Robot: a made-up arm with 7 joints.
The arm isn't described. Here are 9 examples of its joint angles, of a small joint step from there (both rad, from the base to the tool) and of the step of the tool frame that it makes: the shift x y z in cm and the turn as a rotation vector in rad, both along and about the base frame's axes.
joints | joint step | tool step
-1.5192 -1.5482 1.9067 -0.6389 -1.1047 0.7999 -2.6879 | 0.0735 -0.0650 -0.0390 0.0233 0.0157 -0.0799 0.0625 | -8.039 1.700 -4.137 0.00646 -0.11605 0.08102
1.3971 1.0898 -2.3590 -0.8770 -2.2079 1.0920 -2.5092 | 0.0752 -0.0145 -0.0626 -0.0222 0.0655 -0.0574 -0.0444 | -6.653 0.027 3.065 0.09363 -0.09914 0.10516
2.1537 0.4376 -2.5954 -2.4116 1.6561 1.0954 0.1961 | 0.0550 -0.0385 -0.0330 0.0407 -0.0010 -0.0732 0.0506 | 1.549 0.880 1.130 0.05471 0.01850 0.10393
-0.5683 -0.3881 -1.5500 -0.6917 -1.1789 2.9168 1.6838 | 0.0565 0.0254 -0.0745 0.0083 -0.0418 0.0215 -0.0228 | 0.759 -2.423 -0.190 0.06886 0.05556 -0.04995
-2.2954 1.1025 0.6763 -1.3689 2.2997 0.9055 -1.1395 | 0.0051 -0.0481 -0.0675 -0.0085 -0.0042 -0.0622 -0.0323 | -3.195 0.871 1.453 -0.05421 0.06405 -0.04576
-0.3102 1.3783 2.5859 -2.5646 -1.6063 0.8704 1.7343 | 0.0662 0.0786 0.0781 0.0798 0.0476 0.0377 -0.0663 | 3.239 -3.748 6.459 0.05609 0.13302 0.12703
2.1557 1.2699 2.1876 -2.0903 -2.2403 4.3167 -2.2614 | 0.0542 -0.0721 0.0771 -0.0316 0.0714 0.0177 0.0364 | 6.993 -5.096 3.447 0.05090 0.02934 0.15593
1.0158 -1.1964 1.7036 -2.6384 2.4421 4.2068 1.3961 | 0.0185 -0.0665 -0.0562 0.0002 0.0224 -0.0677 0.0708 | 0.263 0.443 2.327 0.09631 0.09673 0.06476
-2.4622 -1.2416 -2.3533 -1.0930 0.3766 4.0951 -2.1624 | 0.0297 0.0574 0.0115 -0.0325 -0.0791 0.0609 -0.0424 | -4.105 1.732 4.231 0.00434 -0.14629 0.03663
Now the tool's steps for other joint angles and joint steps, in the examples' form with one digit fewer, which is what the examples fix.
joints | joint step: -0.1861 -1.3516 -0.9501 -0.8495 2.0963 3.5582 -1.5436 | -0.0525 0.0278 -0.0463 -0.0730 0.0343 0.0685 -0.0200
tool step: 1.85 0.30 1.29 0.1131 0.0310 0.0484
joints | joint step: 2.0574 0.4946 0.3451 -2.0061 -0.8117 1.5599 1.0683 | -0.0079 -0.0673 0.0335 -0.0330 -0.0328 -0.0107 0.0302
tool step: -0.64 -1.92 3.58 0.0724 0.0028 0.0328
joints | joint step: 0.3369 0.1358 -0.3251 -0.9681 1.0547 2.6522 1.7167 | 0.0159 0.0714 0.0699 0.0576 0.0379 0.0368 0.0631
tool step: 2.92 6.22 -2.11 0.0946 0.0276 0.0884
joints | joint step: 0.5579 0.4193 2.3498 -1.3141 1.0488 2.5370 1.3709 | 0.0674 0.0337 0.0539 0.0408 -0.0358 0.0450 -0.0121
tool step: 1.61 -3.73 3.03 0.0242 0.0885 0.0432
